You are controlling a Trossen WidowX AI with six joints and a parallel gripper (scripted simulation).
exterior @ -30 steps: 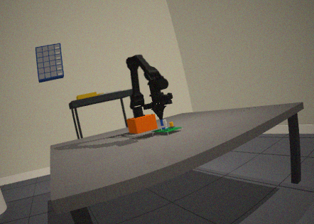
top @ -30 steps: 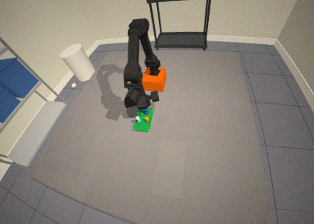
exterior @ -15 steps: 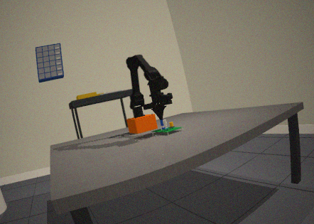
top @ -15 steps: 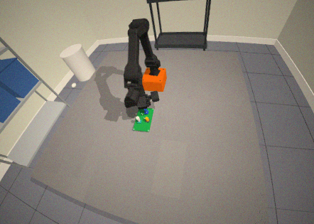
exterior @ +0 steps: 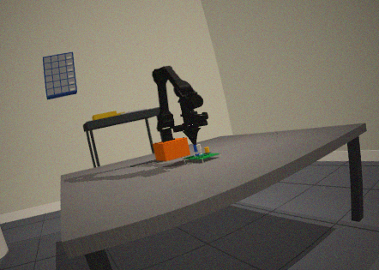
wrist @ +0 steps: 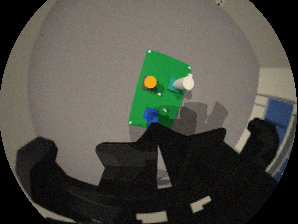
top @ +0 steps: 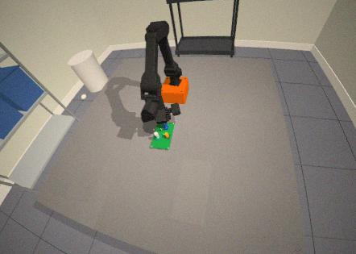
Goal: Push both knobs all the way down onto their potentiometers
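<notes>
Right now my gripper tip is 10 mm above the blue knob. Round my gripper tip: white knob (80 mm ahead, 10 mm to the right, 10 mm below).
</notes>
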